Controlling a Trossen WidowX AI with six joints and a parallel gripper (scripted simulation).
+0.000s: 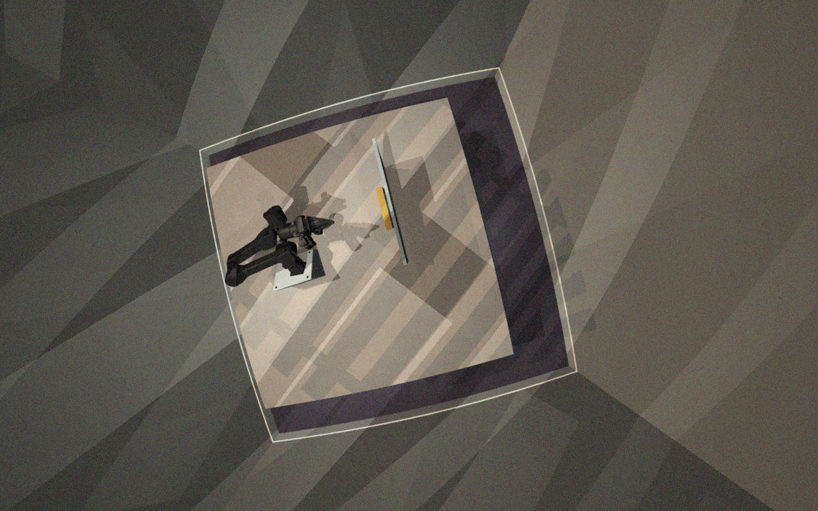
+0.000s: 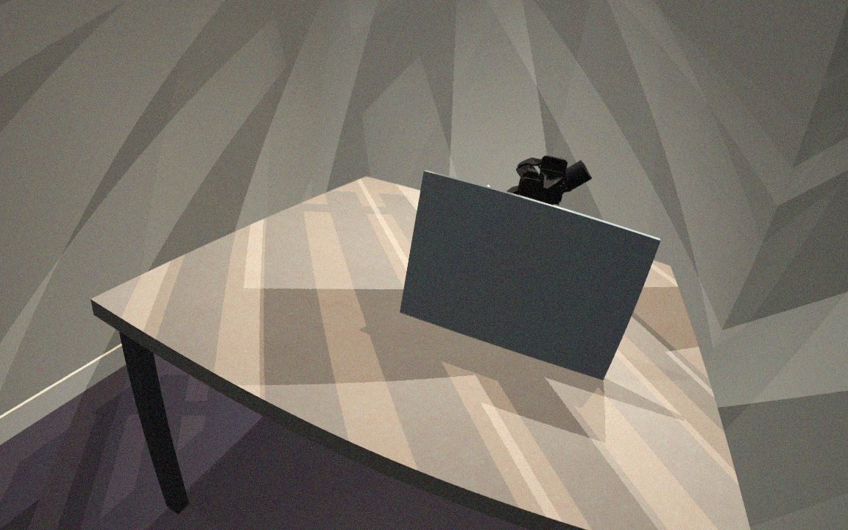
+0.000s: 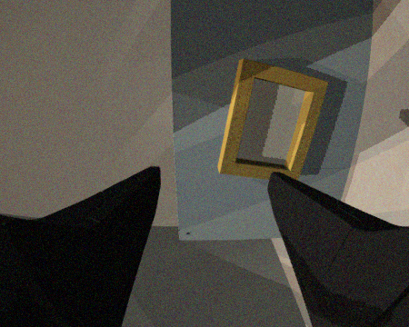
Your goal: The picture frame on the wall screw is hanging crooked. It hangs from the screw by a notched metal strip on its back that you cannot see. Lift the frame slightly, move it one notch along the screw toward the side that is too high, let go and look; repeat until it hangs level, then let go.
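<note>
Right now my gripper tip is 210 mm short of the yellow picture frame, 20 mm to the right of it and 90 mm above it. From my gripper tip the other things lie so: grey-blue wall panel (220 mm ahead, 20 mm to the left, 110 mm below).
</note>
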